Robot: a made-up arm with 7 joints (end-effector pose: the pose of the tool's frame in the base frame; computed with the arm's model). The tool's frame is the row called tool.
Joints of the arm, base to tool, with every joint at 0 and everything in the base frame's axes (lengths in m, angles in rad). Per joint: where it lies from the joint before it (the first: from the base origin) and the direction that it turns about. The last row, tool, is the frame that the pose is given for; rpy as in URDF.
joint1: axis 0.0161 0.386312 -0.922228 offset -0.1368 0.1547 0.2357
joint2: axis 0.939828 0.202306 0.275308 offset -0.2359 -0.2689 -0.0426
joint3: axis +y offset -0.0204 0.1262 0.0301
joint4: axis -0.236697 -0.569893 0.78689 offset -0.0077 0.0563 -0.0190
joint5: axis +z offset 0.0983 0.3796 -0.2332
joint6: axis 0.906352 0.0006 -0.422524 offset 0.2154 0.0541 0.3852
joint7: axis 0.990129 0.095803 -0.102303 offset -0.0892 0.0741 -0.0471
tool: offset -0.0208 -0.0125 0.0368 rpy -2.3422 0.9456 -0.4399
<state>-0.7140 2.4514 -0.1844 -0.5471 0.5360 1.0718 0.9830</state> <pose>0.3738 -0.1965 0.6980 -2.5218 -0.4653 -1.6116</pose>
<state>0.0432 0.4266 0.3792 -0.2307 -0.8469 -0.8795 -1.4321</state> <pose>-0.1786 0.3850 0.3533 1.6744 -0.7617 -0.8215</pose>
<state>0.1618 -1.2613 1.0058 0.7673 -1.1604 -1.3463 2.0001</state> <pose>-0.2472 0.2018 -0.1483 -1.0982 1.9960 -0.0911</pose>
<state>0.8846 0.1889 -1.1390 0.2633 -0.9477 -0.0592 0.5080</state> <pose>-0.0790 0.5308 0.5477 -0.8711 0.7067 -0.8856</pose>
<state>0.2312 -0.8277 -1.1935 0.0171 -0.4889 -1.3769 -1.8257</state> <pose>-0.2393 0.4075 -0.0105 -0.0539 -0.8636 1.1897</pose>
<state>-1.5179 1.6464 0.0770 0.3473 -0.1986 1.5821 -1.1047</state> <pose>0.0406 -0.2321 0.9718 -0.8337 -0.4582 2.8960</pose>
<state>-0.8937 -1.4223 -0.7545 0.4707 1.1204 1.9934 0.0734</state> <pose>0.0735 0.0899 -0.5683 -2.8239 0.0171 0.9080</pose>
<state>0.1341 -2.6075 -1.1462 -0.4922 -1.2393 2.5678 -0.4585</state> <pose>-0.2098 -0.1262 -0.2422 -1.5143 -1.2288 0.0770</pose>
